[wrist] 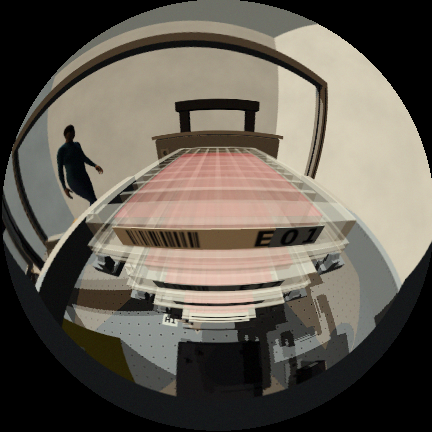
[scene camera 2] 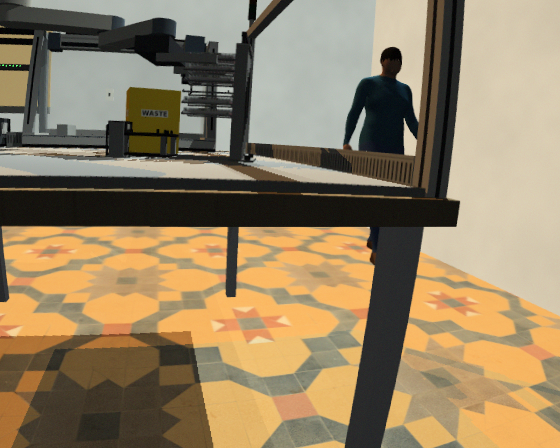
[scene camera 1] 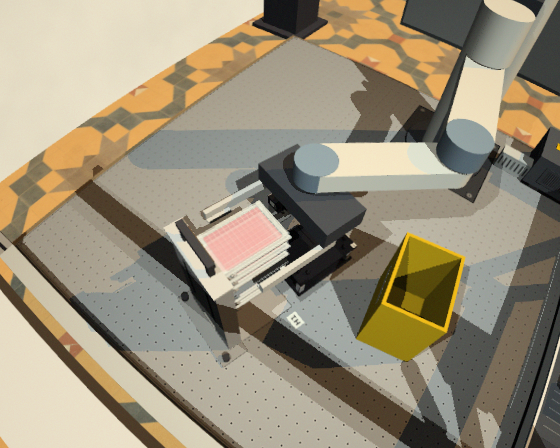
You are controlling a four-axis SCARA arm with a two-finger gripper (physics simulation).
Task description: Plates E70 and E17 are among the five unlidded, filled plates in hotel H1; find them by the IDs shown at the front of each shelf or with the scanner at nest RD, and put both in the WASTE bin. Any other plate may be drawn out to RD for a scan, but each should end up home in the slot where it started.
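Frame: origin at the arm's base, x back, y left, z down, level; metres.
Seen in the pictures: gripper, fingertip midpoint: (wrist: pixel 217 180) (scene camera 2: pixel 221 65) (scene camera 1: pixel 231 250).
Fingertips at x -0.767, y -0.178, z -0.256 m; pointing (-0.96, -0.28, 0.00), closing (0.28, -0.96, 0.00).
Offsets run from my fingertips to a thing's top centre. "pt": to the spot under its first point.
Hotel H1 (scene camera 1: pixel 218 289) (scene camera 2: pixel 240 100) holds a stack of clear plates with pink wells. The top plate @(dy +0.007, dx +0.022, dz -0.025 m) (scene camera 1: pixel 242 237) (wrist: pixel 215 200) reads E01 in the wrist view. Labels of the lower plates are hidden or unreadable there, so E70 and E17 cannot be told apart. My gripper (scene camera 1: pixel 232 250) (wrist: pixel 217 180) is open, its long fingers on both sides of the upper stack. Which plate they are level with is unclear. The yellow WASTE bin @(dy +0.288, dx +0.179, dz +0.043 m) (scene camera 1: pixel 382 325) (scene camera 2: pixel 154 127) (wrist: pixel 100 350) stands beside the hotel; part of its inside is hidden. The black nest RD @(dy +0.056, dx +0.192, dz +0.173 m) (scene camera 1: pixel 320 275) (wrist: pixel 220 367) is below the gripper.
The dark scanner @(dy -0.071, dx +0.242, dz +0.159 m) (scene camera 1: pixel 275 202) (wrist: pixel 311 372) stands by the nest. A black handle @(pt dy -0.009, dx -0.058, dz -0.080 m) (scene camera 1: pixel 195 246) (wrist: pixel 217 105) tops the hotel. The H1 label @(pt dy +0.117, dx +0.048, dz +0.243 m) (scene camera 1: pixel 295 320) (wrist: pixel 170 319) lies on the table. A person (scene camera 2: pixel 385 110) (wrist: pixel 75 165) stands beyond the table's low barrier @(pt dy -0.220, dx -0.237, dz +0.223 m) (scene camera 2: pixel 335 160).
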